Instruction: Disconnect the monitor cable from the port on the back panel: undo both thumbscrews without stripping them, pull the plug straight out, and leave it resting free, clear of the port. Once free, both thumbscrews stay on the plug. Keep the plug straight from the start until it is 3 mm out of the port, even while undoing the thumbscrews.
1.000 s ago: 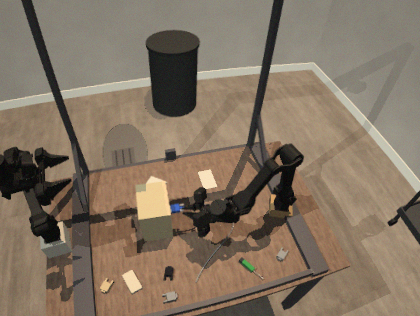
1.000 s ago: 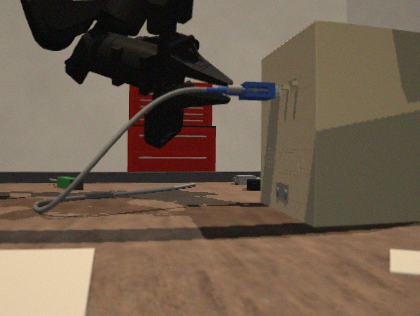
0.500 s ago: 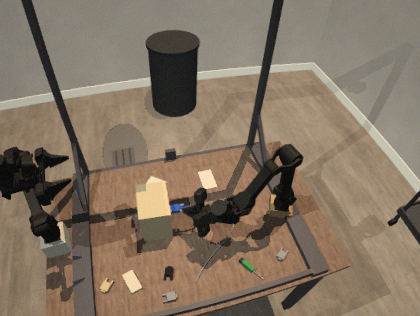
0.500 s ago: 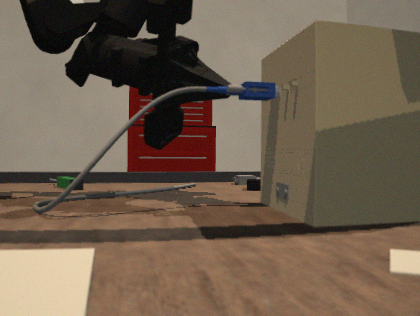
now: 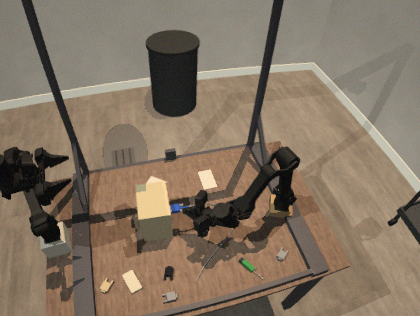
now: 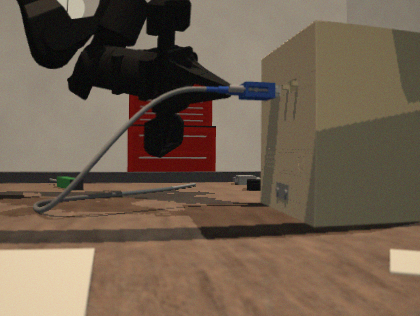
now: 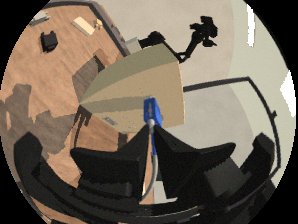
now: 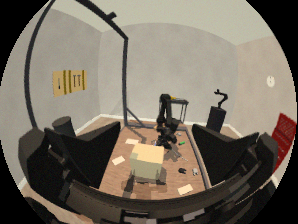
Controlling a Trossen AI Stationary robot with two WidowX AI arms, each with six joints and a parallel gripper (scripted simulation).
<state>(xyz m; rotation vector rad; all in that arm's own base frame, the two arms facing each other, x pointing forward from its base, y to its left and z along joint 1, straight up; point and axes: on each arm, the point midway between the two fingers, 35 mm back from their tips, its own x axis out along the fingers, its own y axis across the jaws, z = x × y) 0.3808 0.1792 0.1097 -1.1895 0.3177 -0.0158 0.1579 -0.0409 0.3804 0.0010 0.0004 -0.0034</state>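
The blue plug lies 30 mm behind my left hand, 50 mm to the right of it and 10 mm below it. Round my left hand: back panel: 60 mm behind, 80 mm to the right, 40 mm below; beige box: 60 mm behind, 140 mm to the right, 50 mm below.
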